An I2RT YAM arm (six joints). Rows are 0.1 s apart.
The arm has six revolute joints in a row. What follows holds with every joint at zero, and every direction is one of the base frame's.
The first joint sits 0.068 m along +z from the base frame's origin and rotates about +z.
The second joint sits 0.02 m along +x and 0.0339 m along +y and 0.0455 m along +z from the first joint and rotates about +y.
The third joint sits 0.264 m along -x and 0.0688 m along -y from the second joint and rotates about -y.
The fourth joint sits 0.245 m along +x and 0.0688 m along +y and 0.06 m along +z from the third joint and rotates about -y.
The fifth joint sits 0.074 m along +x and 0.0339 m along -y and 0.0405 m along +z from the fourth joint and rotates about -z.
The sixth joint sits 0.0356 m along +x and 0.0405 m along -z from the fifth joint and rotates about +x.
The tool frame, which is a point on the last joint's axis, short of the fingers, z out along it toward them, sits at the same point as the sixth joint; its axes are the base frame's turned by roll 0, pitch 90 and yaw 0 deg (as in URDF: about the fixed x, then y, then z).
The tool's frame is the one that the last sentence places.
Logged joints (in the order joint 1, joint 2, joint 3, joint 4, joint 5, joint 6), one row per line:
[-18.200, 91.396, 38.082, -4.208, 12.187, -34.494]
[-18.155, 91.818, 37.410, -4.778, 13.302, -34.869]
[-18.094, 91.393, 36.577, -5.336, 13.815, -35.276]
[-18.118, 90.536, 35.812, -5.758, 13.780, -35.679]
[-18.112, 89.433, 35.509, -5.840, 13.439, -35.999]
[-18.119, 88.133, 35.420, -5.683, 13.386, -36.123]
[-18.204, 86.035, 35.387, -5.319, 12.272, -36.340]
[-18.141, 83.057, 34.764, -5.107, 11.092, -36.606]
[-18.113, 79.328, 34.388, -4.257, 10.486, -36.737]
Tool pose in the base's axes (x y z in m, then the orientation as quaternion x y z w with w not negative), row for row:
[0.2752, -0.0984, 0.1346, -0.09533, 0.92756, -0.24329, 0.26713]
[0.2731, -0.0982, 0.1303, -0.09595, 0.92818, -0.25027, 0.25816]
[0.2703, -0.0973, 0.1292, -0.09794, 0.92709, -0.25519, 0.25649]
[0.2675, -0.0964, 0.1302, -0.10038, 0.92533, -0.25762, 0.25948]
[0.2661, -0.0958, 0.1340, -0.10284, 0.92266, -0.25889, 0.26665]
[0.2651, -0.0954, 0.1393, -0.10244, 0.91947, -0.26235, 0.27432]
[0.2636, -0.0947, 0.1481, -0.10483, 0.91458, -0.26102, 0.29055]
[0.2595, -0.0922, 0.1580, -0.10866, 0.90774, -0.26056, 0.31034]
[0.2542, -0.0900, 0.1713, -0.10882, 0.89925, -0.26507, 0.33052]
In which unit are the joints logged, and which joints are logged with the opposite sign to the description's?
The joints are logged in degrees. Opposite sign: joint 4.
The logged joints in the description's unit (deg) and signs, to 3 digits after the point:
[-18.200, 91.396, 38.082, 4.208, 12.187, -34.494]
[-18.155, 91.818, 37.410, 4.778, 13.302, -34.869]
[-18.094, 91.393, 36.577, 5.336, 13.815, -35.276]
[-18.118, 90.536, 35.812, 5.758, 13.780, -35.679]
[-18.112, 89.433, 35.509, 5.840, 13.439, -35.999]
[-18.119, 88.133, 35.420, 5.683, 13.386, -36.123]
[-18.204, 86.035, 35.387, 5.319, 12.272, -36.340]
[-18.141, 83.057, 34.764, 5.107, 11.092, -36.606]
[-18.113, 79.328, 34.388, 4.257, 10.486, -36.737]

